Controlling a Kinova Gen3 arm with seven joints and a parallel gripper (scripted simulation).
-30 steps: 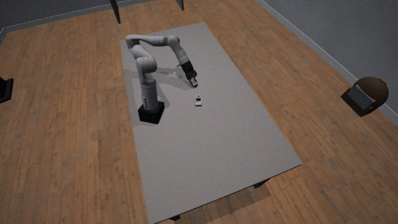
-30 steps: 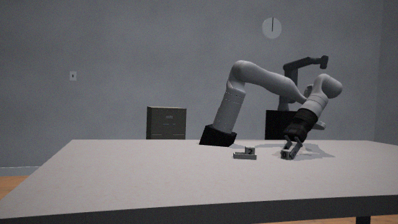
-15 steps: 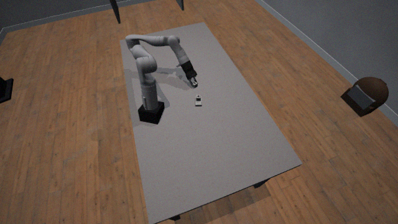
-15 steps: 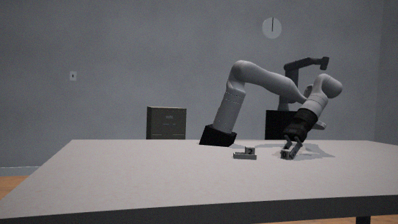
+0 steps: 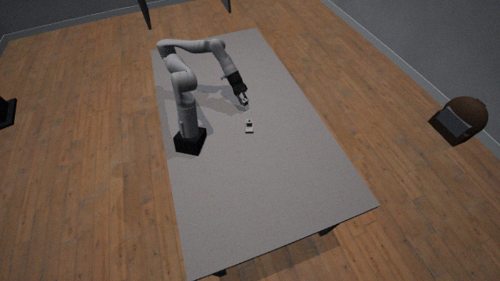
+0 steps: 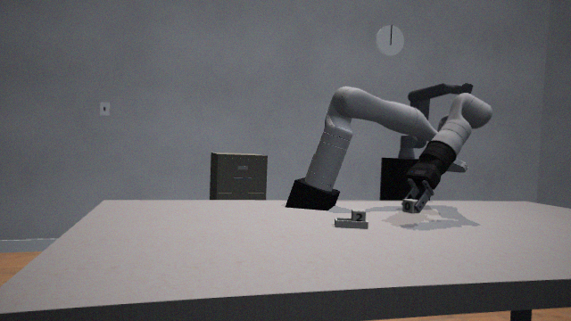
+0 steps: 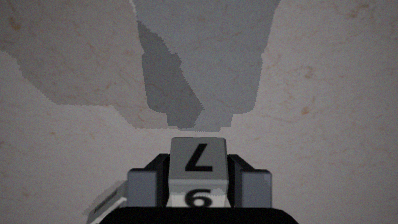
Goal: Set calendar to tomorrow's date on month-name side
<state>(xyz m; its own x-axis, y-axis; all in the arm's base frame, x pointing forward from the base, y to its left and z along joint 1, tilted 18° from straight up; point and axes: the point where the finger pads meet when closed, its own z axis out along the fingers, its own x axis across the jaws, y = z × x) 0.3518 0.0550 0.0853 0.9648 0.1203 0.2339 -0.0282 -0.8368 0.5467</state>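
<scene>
My gripper is now 150 mm to the left of the calendar tray, 50 mm past it and 50 mm above it. Also, from my hand: digit cube (10 mm to the right, 10 mm below).
</scene>
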